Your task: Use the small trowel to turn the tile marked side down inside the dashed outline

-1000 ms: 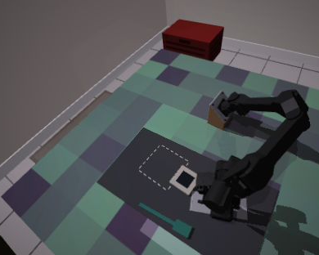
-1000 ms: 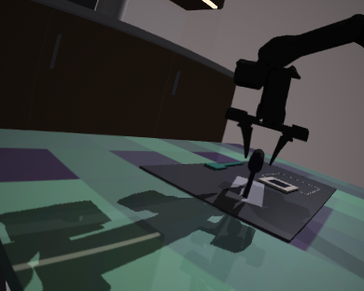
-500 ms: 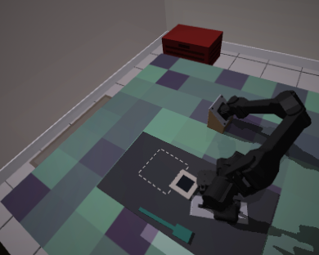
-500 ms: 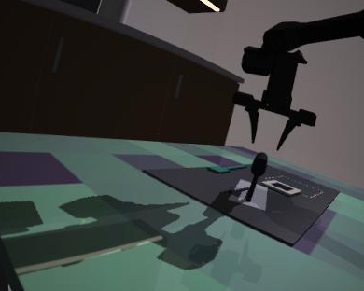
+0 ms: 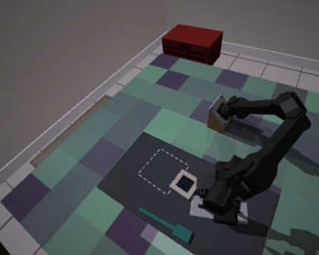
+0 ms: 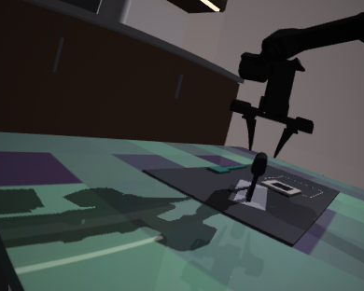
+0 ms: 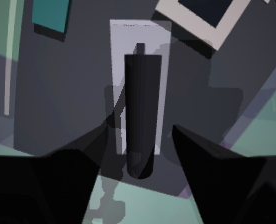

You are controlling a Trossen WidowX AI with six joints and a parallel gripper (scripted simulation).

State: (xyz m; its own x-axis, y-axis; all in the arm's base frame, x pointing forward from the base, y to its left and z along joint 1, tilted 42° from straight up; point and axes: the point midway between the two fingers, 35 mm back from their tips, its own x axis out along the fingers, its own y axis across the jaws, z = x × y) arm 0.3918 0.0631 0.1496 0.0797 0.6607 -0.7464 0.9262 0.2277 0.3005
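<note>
My gripper tip is now 15 cm to the left of the tile, 9 cm above it and 3 cm past it. Round my gripper tip: dark mat 15 cm to the right, 11 cm below; then teal trowel 14 cm ahead, 13 cm to the right, 9 cm below.
</note>
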